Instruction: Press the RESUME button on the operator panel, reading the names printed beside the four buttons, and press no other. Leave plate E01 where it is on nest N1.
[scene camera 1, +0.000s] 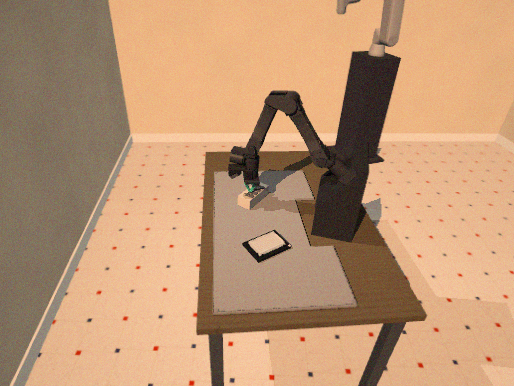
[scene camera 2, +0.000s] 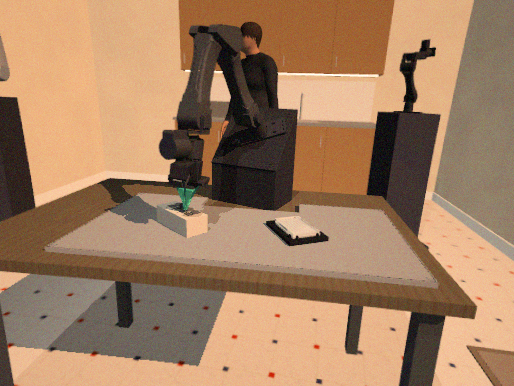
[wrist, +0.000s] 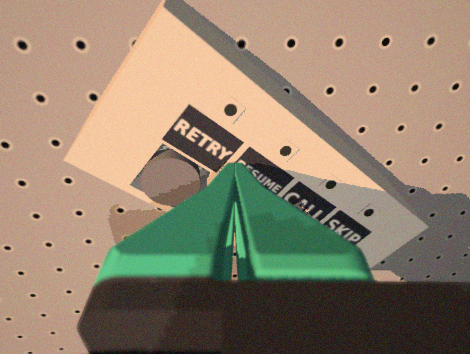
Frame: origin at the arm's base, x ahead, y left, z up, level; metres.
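Where they show: gripper, fingertip midpoint: (scene camera 1: 250, 191) (scene camera 2: 185, 209) (wrist: 234, 176); arm's base, origin of the base link: (scene camera 1: 344, 174) (scene camera 2: 260, 133).
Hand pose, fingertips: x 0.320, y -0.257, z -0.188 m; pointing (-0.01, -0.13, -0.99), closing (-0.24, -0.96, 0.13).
Note:
Each offset is from my fingertips to the top centre of the thing. Level surfaces: height alone.
The operator panel @(dx -0.024, dy -0.015, dz -0.005 m) (scene camera 1: 246, 201) (scene camera 2: 197, 225) (wrist: 150, 65) is a pale box on the mat. In the wrist view its dark labels read RETRY @(dx +0.015, dy +0.008, dz -0.008 m) (wrist: 202, 137), RESUME @(dx -0.009, dy -0.010, dz -0.008 m) (wrist: 265, 175), CALL @(dx -0.034, dy -0.027, dz -0.008 m) (wrist: 306, 202) and SKIP @(dx -0.058, dy -0.045, dz -0.008 m) (wrist: 349, 229). A round grey button @(dx +0.002, dy +0.026, dz -0.005 m) (wrist: 170, 177) shows beside RETRY; the other three buttons are hidden behind the fingers. My gripper (scene camera 1: 251, 190) (scene camera 2: 185, 208) (wrist: 234, 176) is shut and empty, its green fingertips low over the panel top and overlapping the edge of the RESUME label in the wrist view. Contact with a button cannot be made out. The white plate E01 @(dx +0.039, dy +0.317, dz -0.034 m) (scene camera 1: 268, 243) (scene camera 2: 297, 226) lies flat on the black nest N1 @(dx +0.039, dy +0.317, dz -0.039 m) (scene camera 1: 260, 258) (scene camera 2: 300, 242).
A grey mat @(dz -0.062 m) (scene camera 1: 280, 290) (scene camera 2: 365, 255) covers part of the wooden table @(dz -0.074 m) (scene camera 1: 385, 300) (scene camera 2: 450, 295). My arm's black pedestal (scene camera 1: 332, 215) (scene camera 2: 250, 185) stands at the table's rear side. A person (scene camera 2: 260, 75) stands behind it, and another black arm (scene camera 2: 410, 82) stands on a separate pedestal.

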